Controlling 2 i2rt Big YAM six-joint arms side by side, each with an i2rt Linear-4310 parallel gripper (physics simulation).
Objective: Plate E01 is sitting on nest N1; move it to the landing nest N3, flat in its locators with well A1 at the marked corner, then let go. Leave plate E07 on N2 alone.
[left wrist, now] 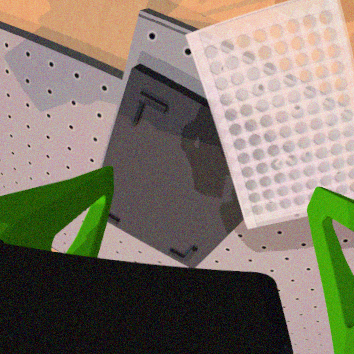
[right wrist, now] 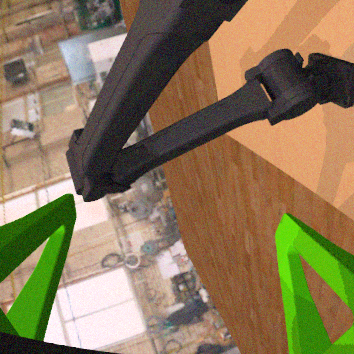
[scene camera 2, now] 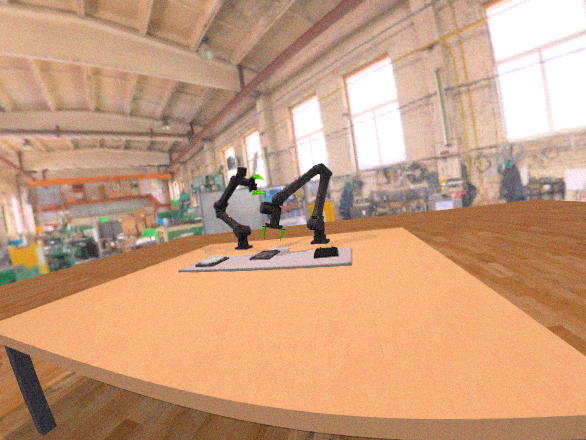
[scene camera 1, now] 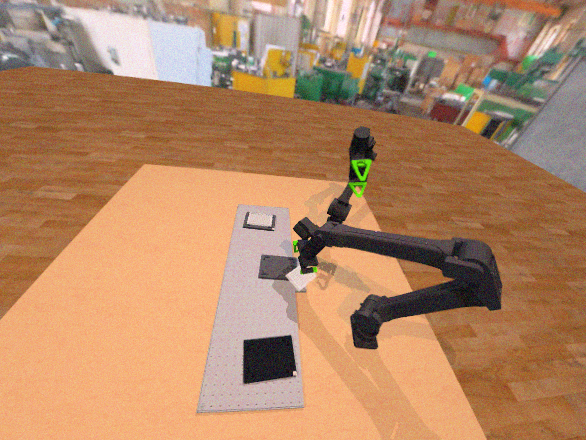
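Observation:
A white well plate (scene camera 1: 299,281) (left wrist: 285,115) lies askew across one edge of the dark grey middle nest (scene camera 1: 274,267) (scene camera 2: 265,255) (left wrist: 160,165), outside its corner locators and overhanging the side. My left gripper (scene camera 1: 303,258) (scene camera 2: 273,239) (left wrist: 215,188) is open above them, with nothing between its fingers; the plate lies toward one fingertip in the left wrist view. Another white plate (scene camera 1: 260,219) (scene camera 2: 211,261) sits in the far nest. A black nest (scene camera 1: 269,359) (scene camera 2: 326,252) holds no plate. Nest and plate labels are not readable. My right gripper (scene camera 1: 360,177) (scene camera 2: 262,185) (right wrist: 178,214) is open and raised, away from the plates.
The nests stand on a long grey perforated board (scene camera 1: 255,310) (left wrist: 40,130) on the tan table (scene camera 1: 125,310) (scene camera 2: 350,340). A small white mark (scene camera 1: 294,373) shows at the black nest's corner. The left arm (scene camera 1: 395,245) (right wrist: 195,135) arches over the table's right side in scene camera 1.

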